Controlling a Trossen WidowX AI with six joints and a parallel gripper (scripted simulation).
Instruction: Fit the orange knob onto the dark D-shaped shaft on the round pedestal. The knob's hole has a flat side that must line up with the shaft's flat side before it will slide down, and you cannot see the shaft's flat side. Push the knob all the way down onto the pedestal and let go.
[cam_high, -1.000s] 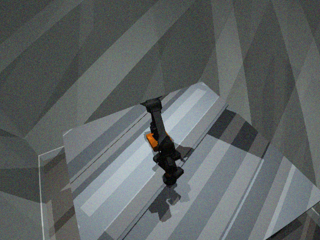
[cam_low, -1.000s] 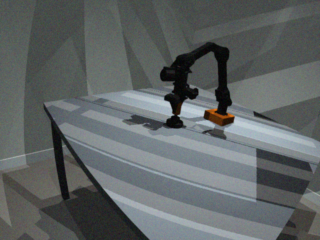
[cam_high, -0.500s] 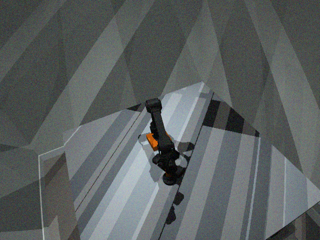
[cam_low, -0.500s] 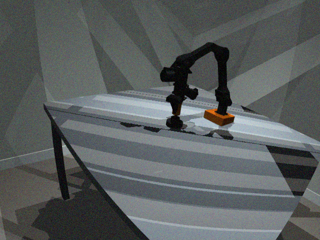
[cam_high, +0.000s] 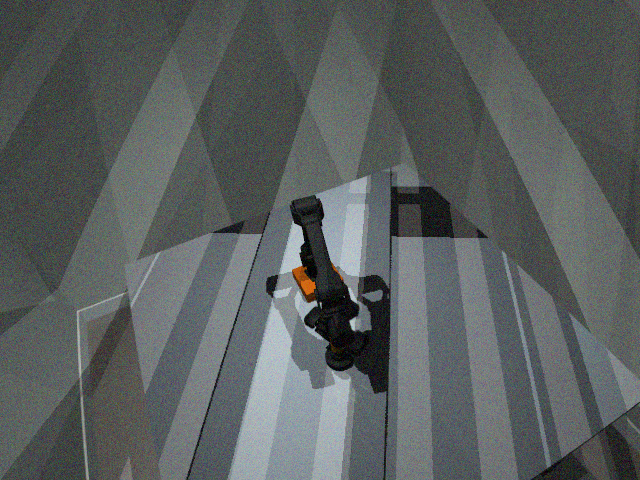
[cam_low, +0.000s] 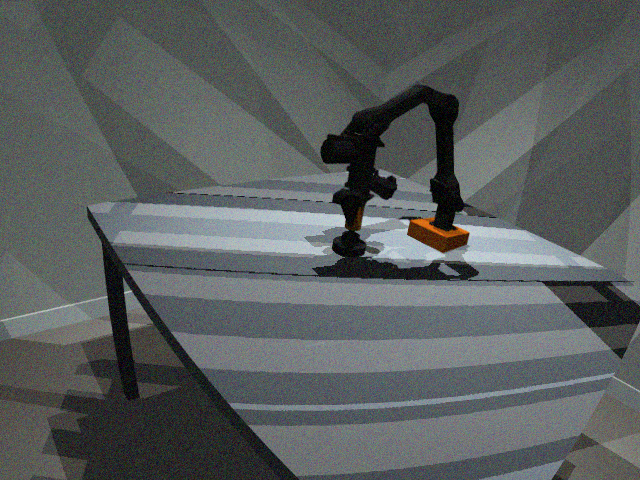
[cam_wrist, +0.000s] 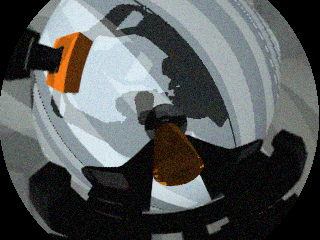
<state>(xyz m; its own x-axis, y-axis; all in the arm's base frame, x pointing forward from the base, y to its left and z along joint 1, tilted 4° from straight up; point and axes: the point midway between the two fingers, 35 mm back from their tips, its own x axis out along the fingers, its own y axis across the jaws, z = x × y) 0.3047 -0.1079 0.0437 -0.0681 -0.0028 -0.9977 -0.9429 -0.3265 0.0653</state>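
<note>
Now: the orange knob 20 mm above my gripper tip. From my gripper tip the other things lie so: dark round pedestal 40 mm below.
</note>
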